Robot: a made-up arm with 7 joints.
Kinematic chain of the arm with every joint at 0, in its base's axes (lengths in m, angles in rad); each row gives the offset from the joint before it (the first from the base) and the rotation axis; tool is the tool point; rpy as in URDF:
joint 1: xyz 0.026 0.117 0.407 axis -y
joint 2: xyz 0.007 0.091 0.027 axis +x
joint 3: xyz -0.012 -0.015 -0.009 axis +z
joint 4: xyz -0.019 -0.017 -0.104 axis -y
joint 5: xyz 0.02 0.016 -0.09 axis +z
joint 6: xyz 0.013 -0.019 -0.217 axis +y
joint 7: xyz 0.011 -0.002 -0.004 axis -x
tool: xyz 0.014 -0.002 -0.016 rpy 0 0 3.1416
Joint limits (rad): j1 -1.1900..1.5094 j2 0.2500..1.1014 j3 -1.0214..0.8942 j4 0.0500..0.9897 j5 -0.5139..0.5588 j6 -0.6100..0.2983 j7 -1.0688..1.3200
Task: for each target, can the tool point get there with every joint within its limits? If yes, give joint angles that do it. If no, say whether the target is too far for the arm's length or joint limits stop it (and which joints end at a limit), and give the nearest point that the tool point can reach.
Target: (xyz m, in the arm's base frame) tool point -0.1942 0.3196 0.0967
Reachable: yes | joints -0.8479 0.3321 0.1335 0.1483 -0.0489 -0.5165 -0.3043
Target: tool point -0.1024 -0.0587 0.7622
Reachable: no: joint limits stop it (at a limit: joint 1, joint 2, joint 4, joint 5, joint 6) | nearest point 0.2626 0.1102 0.6217 | short by 0.426 m
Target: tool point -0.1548 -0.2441 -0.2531
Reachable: no: too far | nearest point -0.0651 0.0387 0.0745 | short by 0.442 m
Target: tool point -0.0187 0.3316 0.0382
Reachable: yes | joints -0.6545 0.4864 -0.0218 0.5392 -0.1095 0.0105 0.3716
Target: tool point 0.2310 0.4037 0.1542
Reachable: yes | joints 0.0854 0.5789 0.3154 0.5249 -0.1531 -0.2550 1.0165
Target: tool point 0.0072 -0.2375 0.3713
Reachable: no: joint limits stop it (at a limit: joint 2, joint 3, joint 4, joint 6) | nearest point -0.1030 0.0122 0.1620 | short by 0.344 m
